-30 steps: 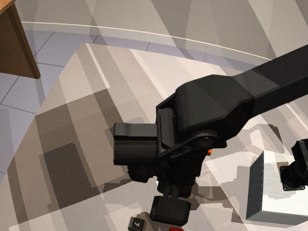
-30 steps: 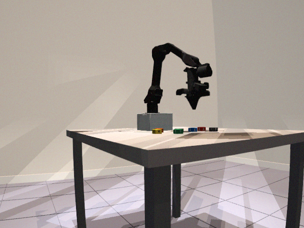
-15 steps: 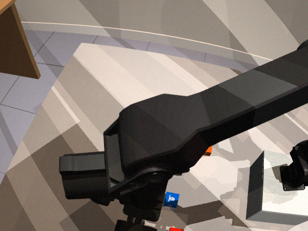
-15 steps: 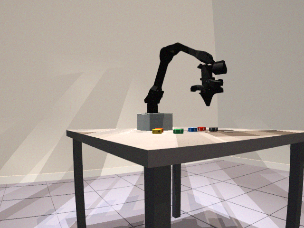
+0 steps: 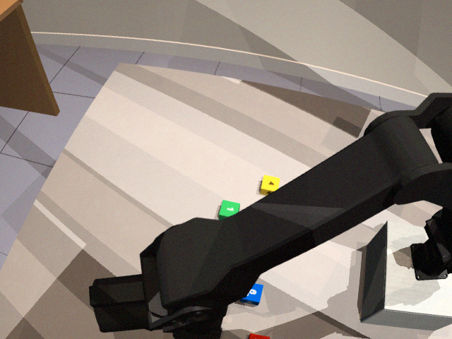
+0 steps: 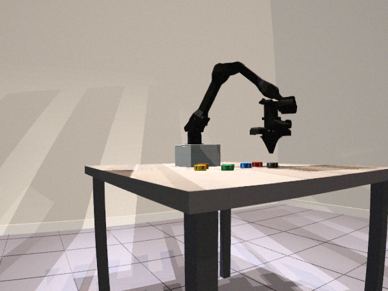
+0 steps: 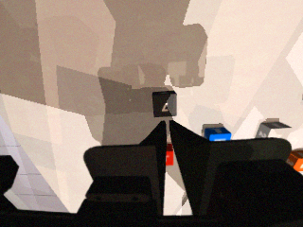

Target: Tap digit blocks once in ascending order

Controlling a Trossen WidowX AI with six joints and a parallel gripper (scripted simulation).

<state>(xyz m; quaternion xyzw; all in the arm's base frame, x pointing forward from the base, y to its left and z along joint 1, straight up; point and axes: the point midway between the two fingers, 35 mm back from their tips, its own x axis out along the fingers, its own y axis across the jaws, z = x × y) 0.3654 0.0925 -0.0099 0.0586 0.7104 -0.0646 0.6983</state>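
My gripper tip is now 10 mm short of the black block marked 7 and 50 mm above it. From my gripper tip the other things lie so: blue block (70 mm behind, 70 mm to the right, 50 mm below); grey block marked 2 (90 mm behind, 160 mm to the right, 50 mm below); red block (90 mm behind, 20 mm to the left, 50 mm below).
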